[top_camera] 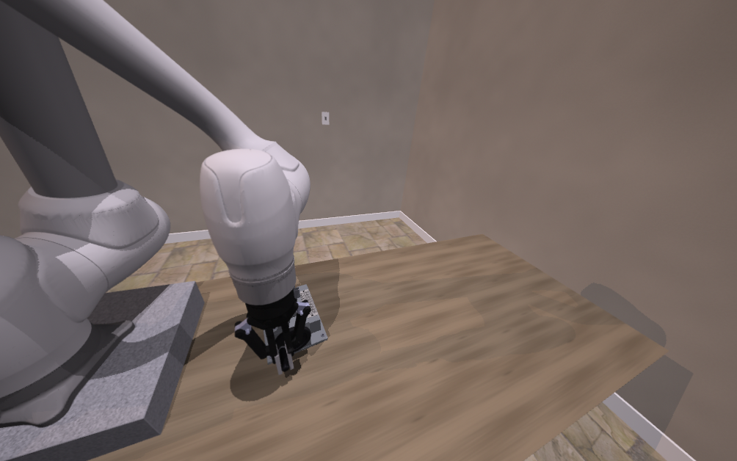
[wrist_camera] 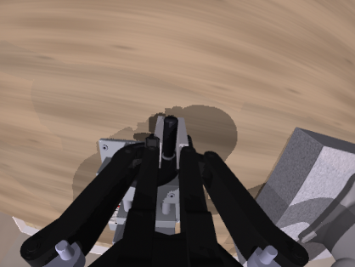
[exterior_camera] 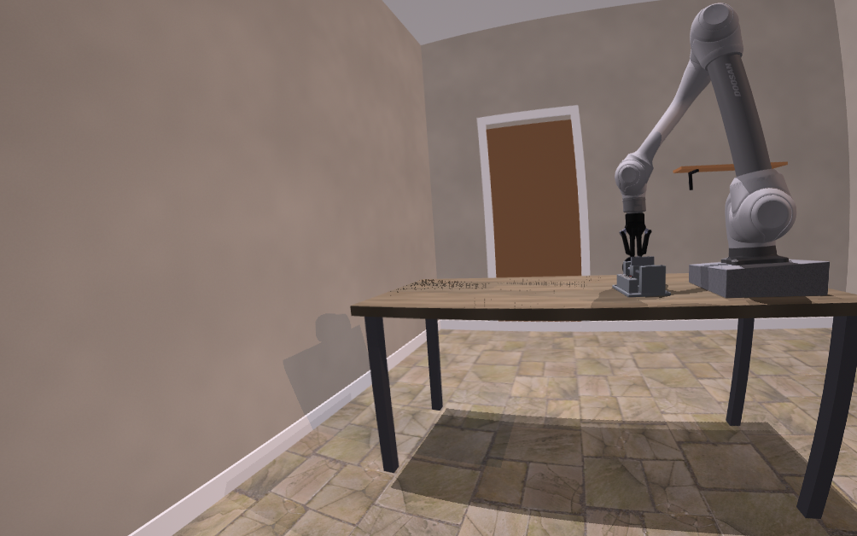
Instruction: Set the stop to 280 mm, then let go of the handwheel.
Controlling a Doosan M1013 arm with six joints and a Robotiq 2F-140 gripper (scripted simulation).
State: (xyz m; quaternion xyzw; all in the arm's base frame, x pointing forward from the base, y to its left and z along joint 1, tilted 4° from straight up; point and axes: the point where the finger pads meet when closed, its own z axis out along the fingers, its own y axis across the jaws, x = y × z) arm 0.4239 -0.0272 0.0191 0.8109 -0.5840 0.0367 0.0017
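Right now my hand is 20 mm to the right of the handwheel and 10 mm above it.
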